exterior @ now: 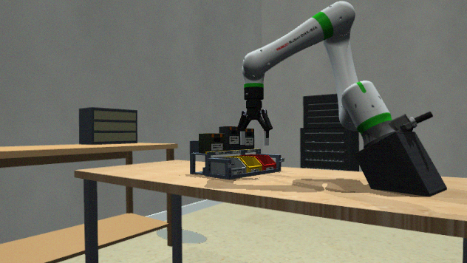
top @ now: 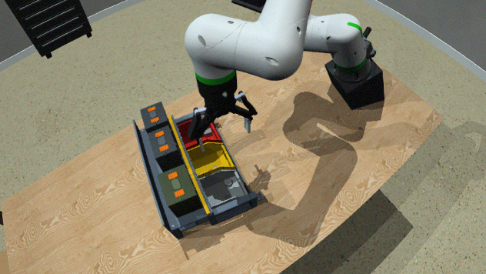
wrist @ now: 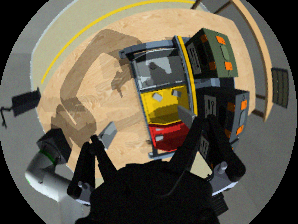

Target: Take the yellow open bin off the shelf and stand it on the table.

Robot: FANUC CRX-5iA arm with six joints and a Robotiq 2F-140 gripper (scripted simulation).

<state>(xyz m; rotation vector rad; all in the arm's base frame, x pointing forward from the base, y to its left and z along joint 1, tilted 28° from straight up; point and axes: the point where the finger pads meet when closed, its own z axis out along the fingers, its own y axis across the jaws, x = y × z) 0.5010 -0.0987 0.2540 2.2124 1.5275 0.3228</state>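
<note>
My gripper is now 11 cm above the yellow open bin, 7 cm short of it and 3 cm to the left of it. Also, from my hand: red bin (14 cm to the right, 11 cm below, 3 cm ahead); yellow rail (12 cm ahead, 6 cm to the right, 4 cm below); grey bin (12 cm ahead, 11 cm below, 7 cm to the left).
</note>
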